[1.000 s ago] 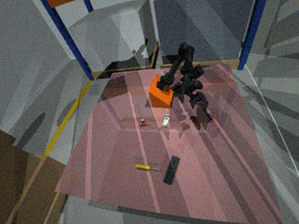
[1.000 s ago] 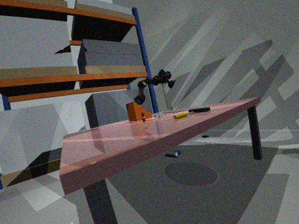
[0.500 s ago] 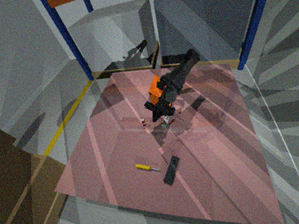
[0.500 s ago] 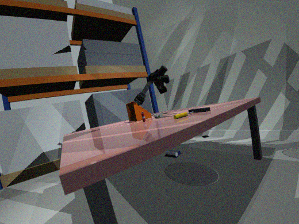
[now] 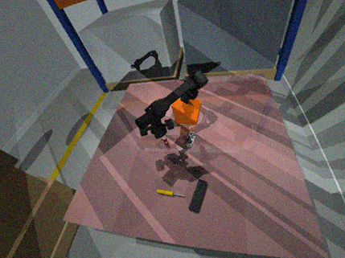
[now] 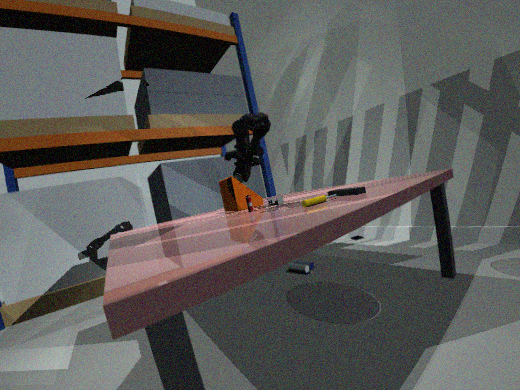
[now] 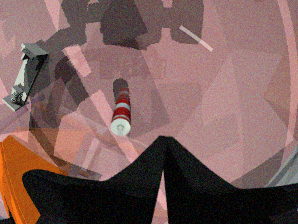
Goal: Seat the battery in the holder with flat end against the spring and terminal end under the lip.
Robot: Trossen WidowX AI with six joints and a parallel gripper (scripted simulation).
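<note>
Right now my gripper tip is 40 mm past the battery, 20 mm to the right of it and 100 mm above it. The rest, counted from my gripper tip: yellow-handled screwdriver (290 mm ahead, 100 mm to the left, 120 mm below); then black flat block (280 mm ahead, 240 mm to the left, 120 mm below).
</note>
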